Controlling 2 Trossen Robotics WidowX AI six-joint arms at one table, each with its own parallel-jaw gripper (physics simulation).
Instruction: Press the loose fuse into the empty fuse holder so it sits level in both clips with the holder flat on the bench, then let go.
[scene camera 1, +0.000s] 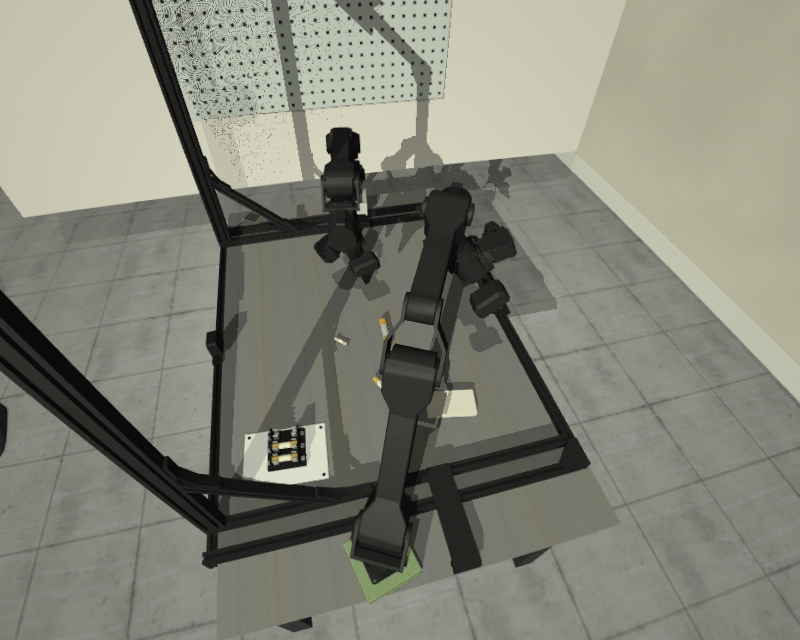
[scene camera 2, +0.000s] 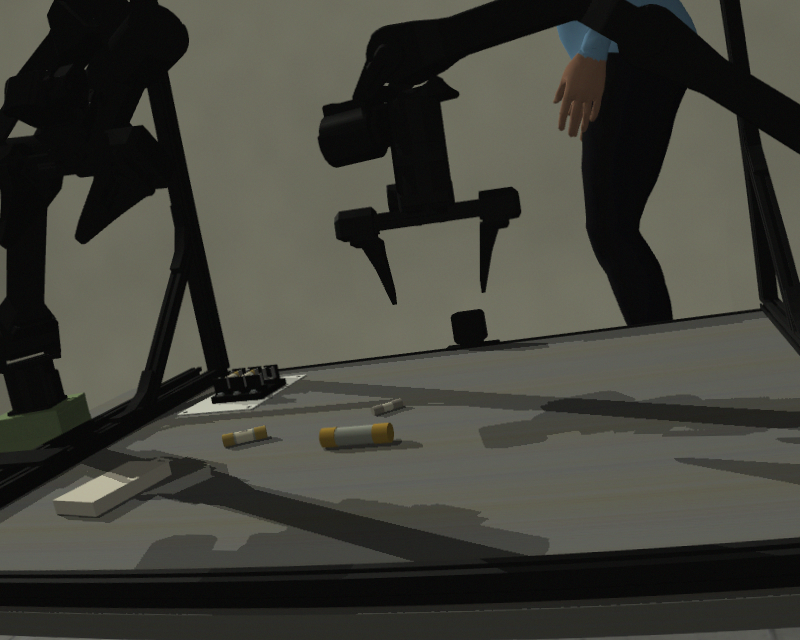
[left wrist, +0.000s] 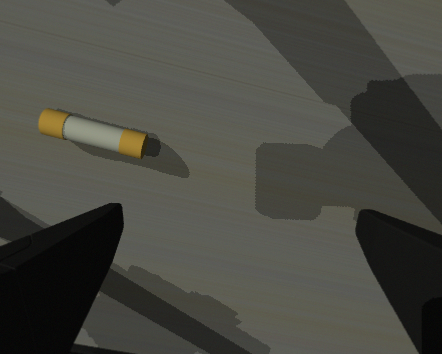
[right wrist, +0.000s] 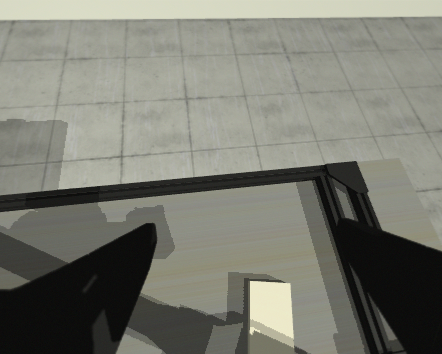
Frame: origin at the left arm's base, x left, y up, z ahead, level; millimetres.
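Seen in the pictures: left gripper, between the fingertips: (scene camera 2: 439, 298) (left wrist: 240, 217); right gripper, between the fingertips: (scene camera 2: 40, 244) (right wrist: 245, 229); right arm's base, origin of its link: (scene camera 1: 381, 556) (scene camera 2: 38, 406).
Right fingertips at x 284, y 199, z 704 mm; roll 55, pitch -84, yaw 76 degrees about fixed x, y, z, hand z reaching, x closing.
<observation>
Pixels of each thing's top centre, then the offset from my right fingertips to it. "pt": a spot on its surface instead.
- black fuse holder, centre of its top: (scene camera 2: 239, 371) (scene camera 1: 282, 449) dx -450, dy -229, dz +164 mm
- white plate, a spot on its surface: (scene camera 2: 198, 405) pt dx -401, dy -262, dz +212 mm
- cream block, centre of its top: (scene camera 2: 112, 480) (right wrist: 271, 326) (scene camera 1: 450, 401) dx -85, dy -249, dz +77 mm
- small black box, a spot on its surface: (scene camera 2: 469, 327) pt dx -628, dy -232, dz -134 mm
A black fuse holder (scene camera 1: 286, 448) (scene camera 2: 248, 383) sits on a white plate (scene camera 1: 318, 440) (scene camera 2: 198, 405); two fuses are in it and its third row is empty. Three loose fuses lie on the bench: a large gold-capped one (scene camera 1: 384, 328) (scene camera 2: 356, 435) (left wrist: 92, 132), a medium gold-capped one (scene camera 1: 376, 381) (scene camera 2: 244, 436), partly hidden by an arm in scene camera 1, and a small pale one (scene camera 1: 340, 341) (scene camera 2: 387, 407). My left gripper (scene camera 2: 439, 297) (left wrist: 240, 217) is open and empty above the bench; the large fuse shows beyond its left fingertip in the left wrist view. My right gripper (right wrist: 245, 229) is open and empty, away from the fuses.
A cream block (scene camera 1: 461, 403) (scene camera 2: 100, 493) (right wrist: 270, 305) lies on the bench. Black frame rails edge the bench, with a small black box (scene camera 1: 213, 343) (scene camera 2: 469, 327) at one edge. A green block (scene camera 1: 390, 592) (scene camera 2: 73, 413) is under an arm base. A person stands behind in scene camera 2.
</observation>
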